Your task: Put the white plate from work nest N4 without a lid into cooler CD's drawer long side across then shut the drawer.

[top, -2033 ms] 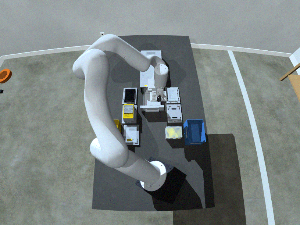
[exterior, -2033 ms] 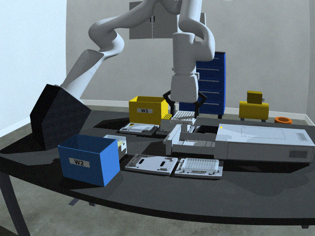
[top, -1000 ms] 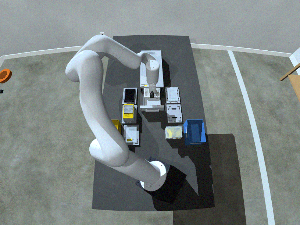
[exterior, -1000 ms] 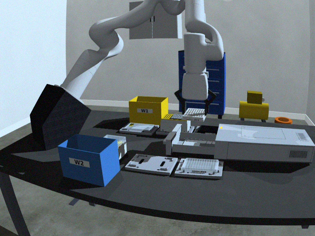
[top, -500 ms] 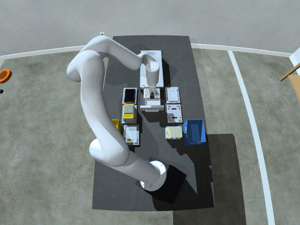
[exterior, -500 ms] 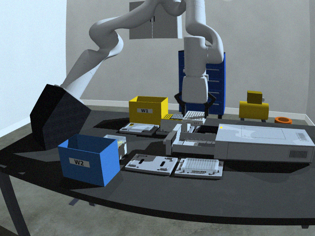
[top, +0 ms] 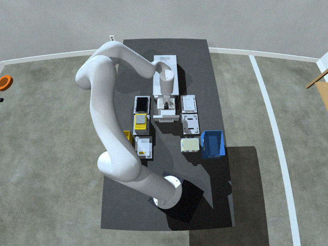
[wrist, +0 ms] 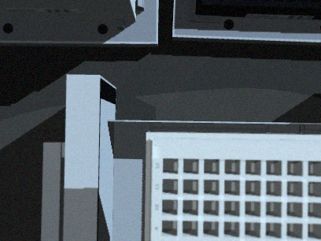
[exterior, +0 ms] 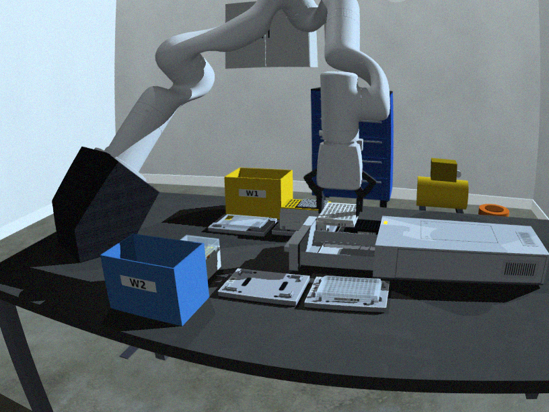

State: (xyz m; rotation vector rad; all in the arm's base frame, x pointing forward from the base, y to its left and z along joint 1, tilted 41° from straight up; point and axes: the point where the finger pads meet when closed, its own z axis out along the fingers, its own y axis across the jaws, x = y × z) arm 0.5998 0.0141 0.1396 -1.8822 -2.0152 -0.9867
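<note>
My gripper is now 90 mm above the drawer, 40 mm short of it and 10 mm to the right of it. The rest, counted from my hand: clear plate 170 mm to the right, 110 mm below, 90 mm ahead; white plate 10 mm below; cooler CD 180 mm ahead, 90 mm below, 30 mm to the left.
</note>
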